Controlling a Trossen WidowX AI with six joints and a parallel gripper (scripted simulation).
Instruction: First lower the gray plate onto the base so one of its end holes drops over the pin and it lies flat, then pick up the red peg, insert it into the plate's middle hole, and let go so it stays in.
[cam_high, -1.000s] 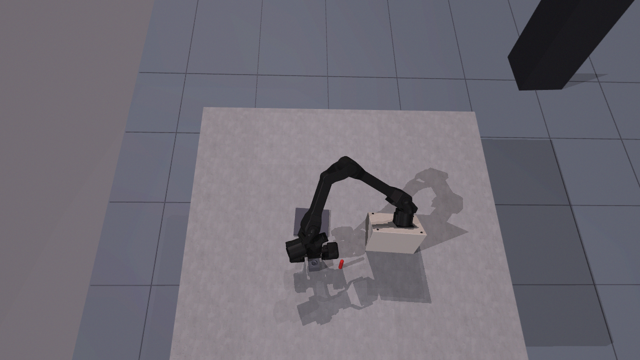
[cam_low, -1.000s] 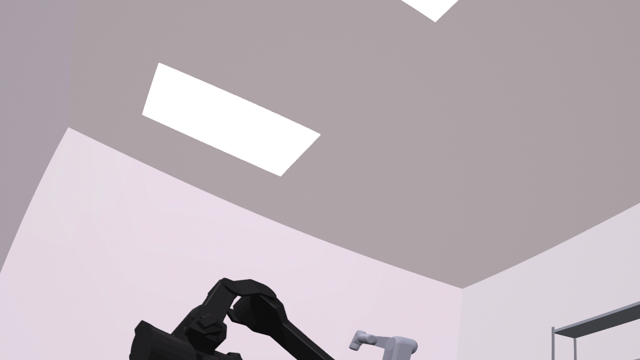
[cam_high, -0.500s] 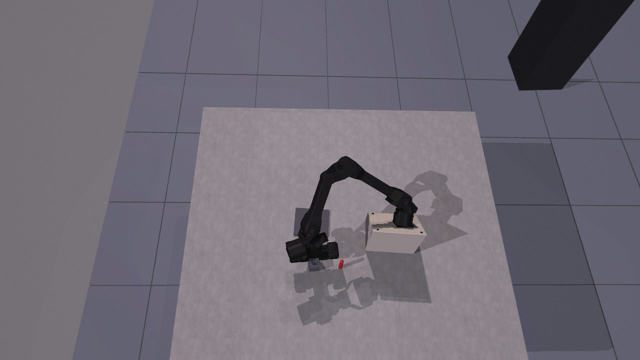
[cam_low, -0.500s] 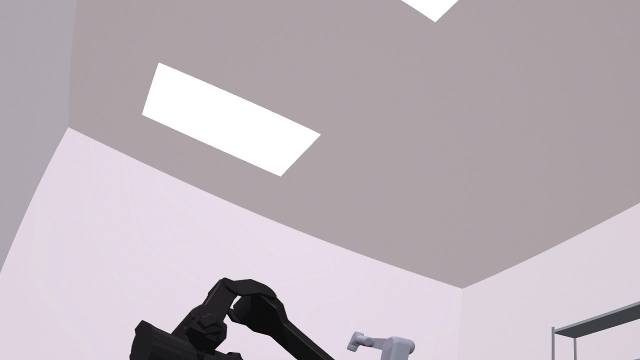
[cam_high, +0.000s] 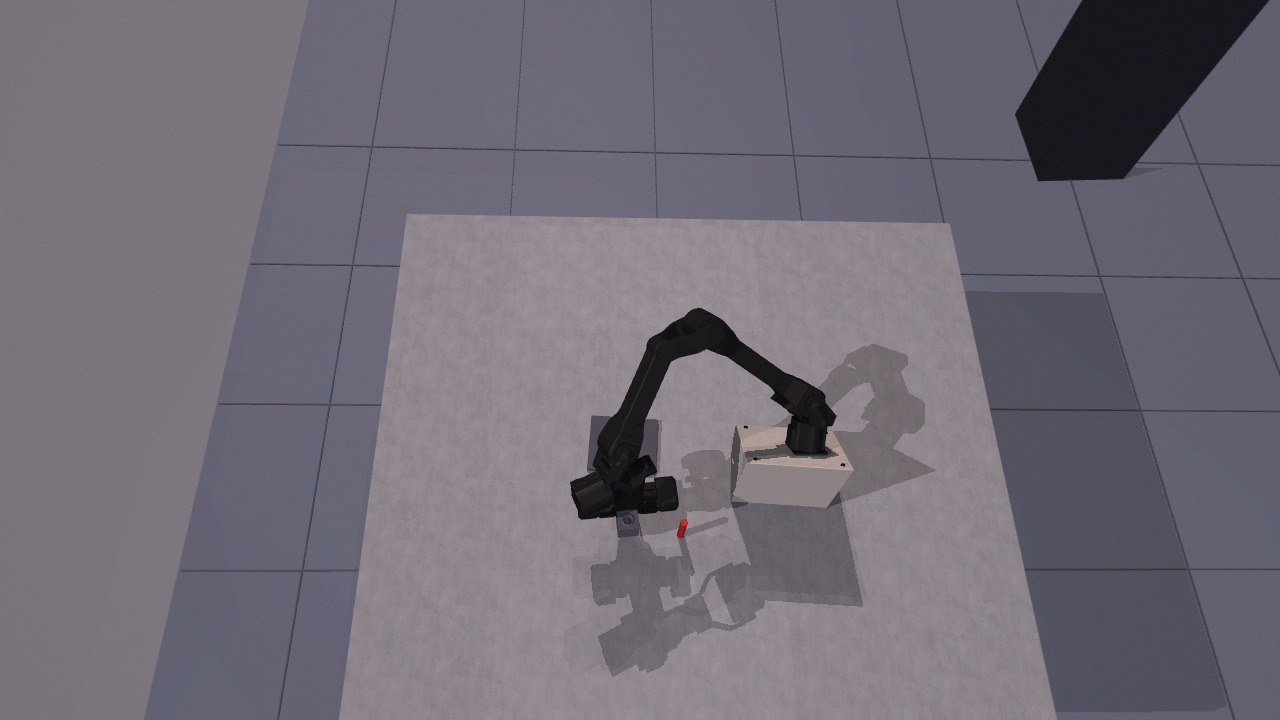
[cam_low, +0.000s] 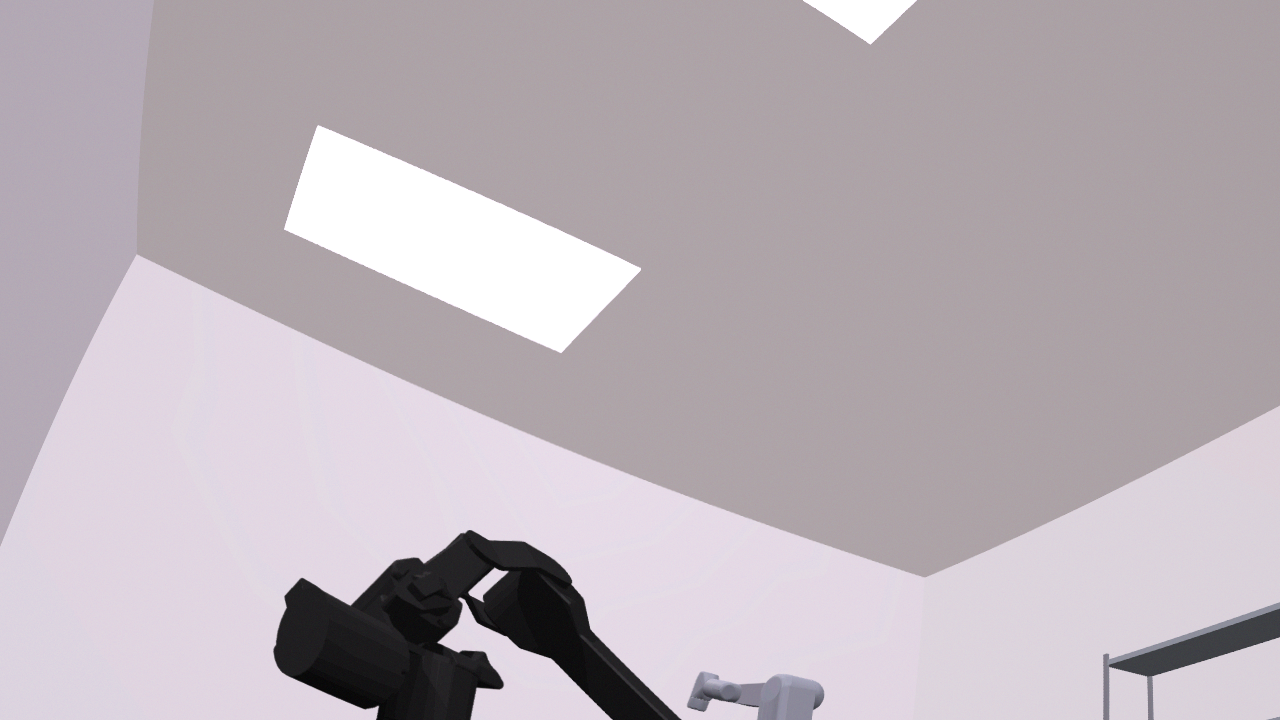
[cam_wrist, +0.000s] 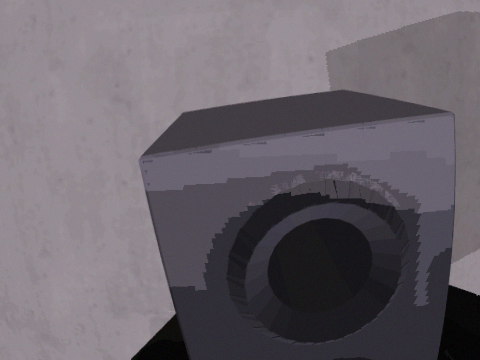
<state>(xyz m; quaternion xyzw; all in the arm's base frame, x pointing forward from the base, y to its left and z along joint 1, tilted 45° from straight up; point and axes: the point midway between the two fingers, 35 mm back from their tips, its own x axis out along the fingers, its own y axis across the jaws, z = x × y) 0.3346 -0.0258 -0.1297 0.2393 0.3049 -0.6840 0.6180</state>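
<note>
The red peg lies 11 cm behind my gripper tip, 4 cm to the left of it and 1 cm below it. From my gripper tip the other things lie so: gray plate 3 cm above.
</note>
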